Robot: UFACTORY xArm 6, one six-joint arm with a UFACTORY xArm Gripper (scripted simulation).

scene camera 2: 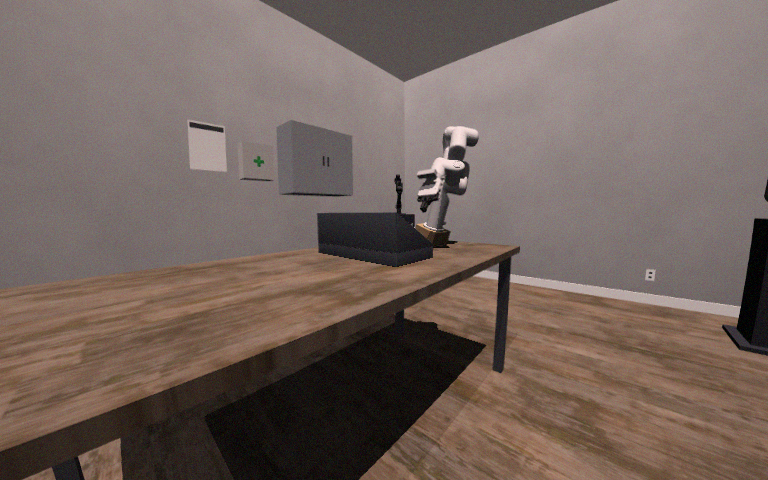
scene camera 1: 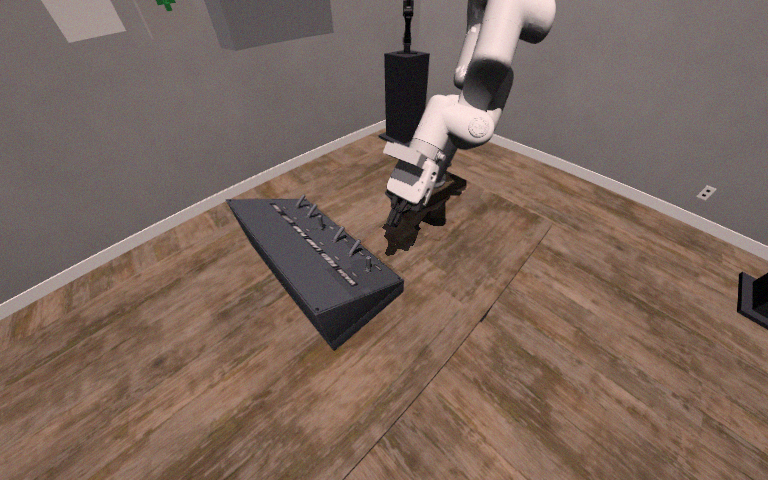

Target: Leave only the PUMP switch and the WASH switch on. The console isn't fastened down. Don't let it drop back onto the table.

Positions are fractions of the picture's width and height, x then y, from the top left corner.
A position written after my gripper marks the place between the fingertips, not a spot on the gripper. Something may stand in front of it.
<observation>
In view: my gripper (scene camera 1: 0.51,0.47) and a dark grey wedge-shaped console (scene camera 1: 0.45,0.60).
The dark grey wedge-shaped console shows as well in scene camera 2 (scene camera 2: 0.50,0.50).
</observation>
